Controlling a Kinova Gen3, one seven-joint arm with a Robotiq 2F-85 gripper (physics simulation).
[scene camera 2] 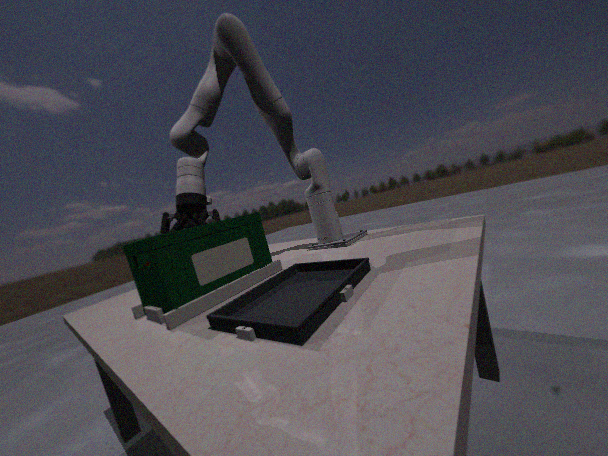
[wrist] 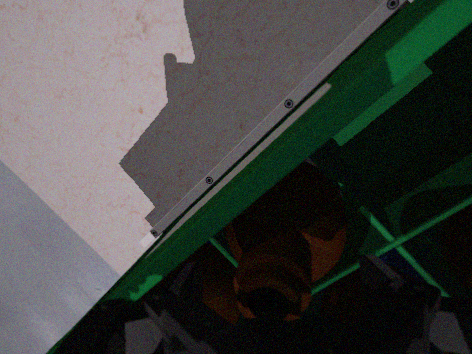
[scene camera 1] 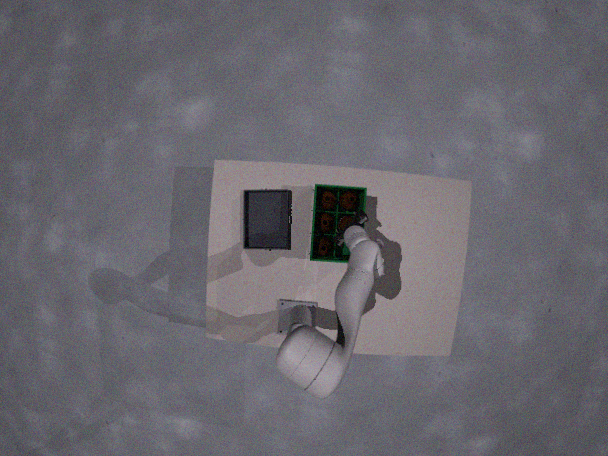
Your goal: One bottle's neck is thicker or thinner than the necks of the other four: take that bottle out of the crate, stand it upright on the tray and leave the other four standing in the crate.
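Frame: origin at the arm's base, x right, y down, z ahead, level; millimetres.
Where they show: gripper, fingertip midpoint: (wrist: 278, 275) (scene camera 1: 346, 222); arm's base, origin of the base link: (scene camera 2: 330, 240) (scene camera 1: 300, 314).
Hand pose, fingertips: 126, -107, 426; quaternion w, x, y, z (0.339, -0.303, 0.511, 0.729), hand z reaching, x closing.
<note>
Each offset is from my fingertips to the top centre of the thing, as dx, dy, dz. "spot": to the spot under its first point.
The green crate {-35, -53, -11} (scene camera 1: 340, 186) (scene camera 2: 160, 280) (wrist: 280, 165) stands upright. Brown bottles {-86, -41, +74} (scene camera 1: 328, 200) {+3, -41, +85} (scene camera 1: 348, 200) {-83, -41, -12} (scene camera 1: 326, 222) {-76, -41, -105} (scene camera 1: 324, 246) stand in its compartments. Another brown bottle {+13, -41, -11} (scene camera 1: 345, 221) (wrist: 272, 272) stands in the middle of the crate's right column, partly under the arm in scene camera 1. My gripper (scene camera 1: 351, 229) (scene camera 2: 191, 222) (wrist: 278, 275) is open and low over the crate, its fingers on either side of that bottle's neck; its tips are hidden behind the crate's top edge in scene camera 2. Differences in neck thickness cannot be told. The black tray {spot: -322, +116, -35} (scene camera 1: 267, 220) (scene camera 2: 300, 290) is empty.
Low grey rails (scene camera 2: 225, 295) (wrist: 250, 140) run along the crate's foot. Small grey blocks (scene camera 2: 245, 333) (scene camera 2: 346, 293) sit at the tray's edges. The arm's base plate (scene camera 1: 283, 320) (scene camera 2: 350, 242) is at the table's robot side. The crate's front right compartment is mostly covered by the arm.
</note>
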